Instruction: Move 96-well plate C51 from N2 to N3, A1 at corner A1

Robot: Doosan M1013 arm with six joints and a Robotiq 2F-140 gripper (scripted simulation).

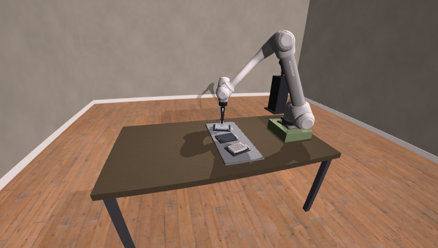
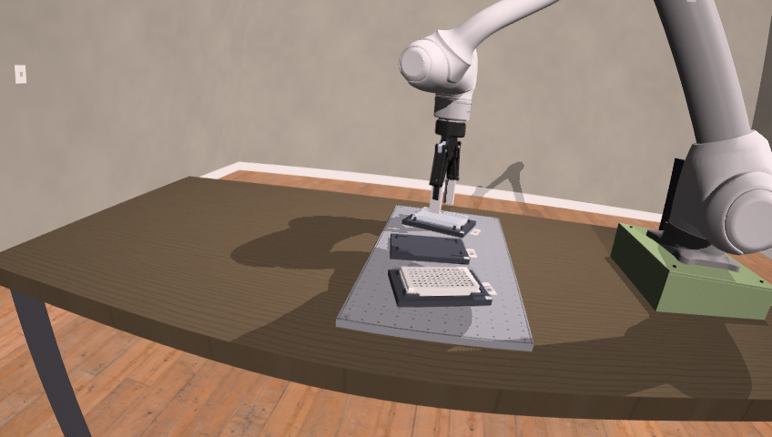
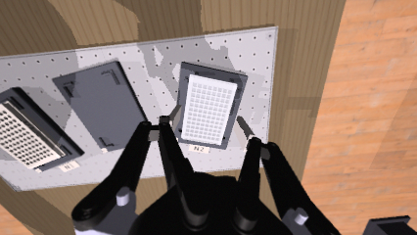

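The nest N2 is 6 cm below my hand. From my hand the other things lie so: landing nest N3: 3 cm ahead, 19 cm to the left, 6 cm below; then N3 label: 6 cm behind, 18 cm to the left, 7 cm below; then N2 label: 9 cm behind, 4 cm to the left, 7 cm below.
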